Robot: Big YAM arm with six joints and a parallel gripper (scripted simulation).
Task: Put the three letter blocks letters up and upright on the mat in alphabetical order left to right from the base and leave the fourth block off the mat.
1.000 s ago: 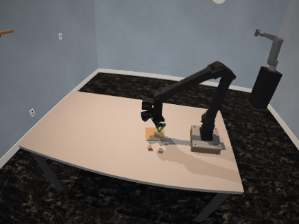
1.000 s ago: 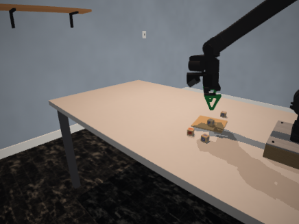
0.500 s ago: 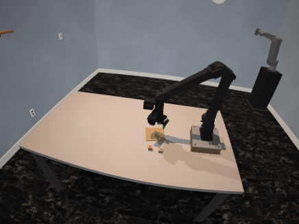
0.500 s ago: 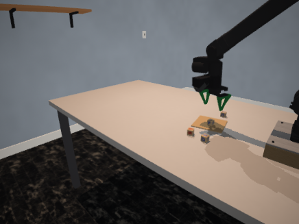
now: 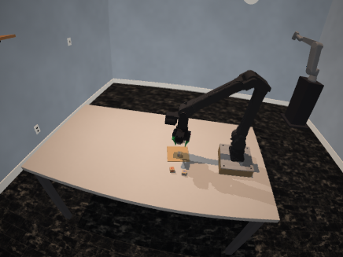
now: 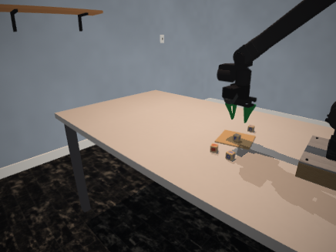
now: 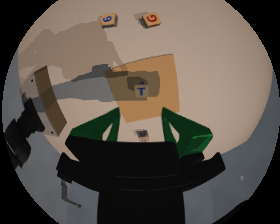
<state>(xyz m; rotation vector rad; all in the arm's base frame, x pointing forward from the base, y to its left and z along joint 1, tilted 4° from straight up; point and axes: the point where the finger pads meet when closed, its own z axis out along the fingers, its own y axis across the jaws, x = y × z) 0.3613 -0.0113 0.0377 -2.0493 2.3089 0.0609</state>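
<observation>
My gripper is now 100 mm above the mat, 20 mm to the left of it and 10 mm short of it.
</observation>
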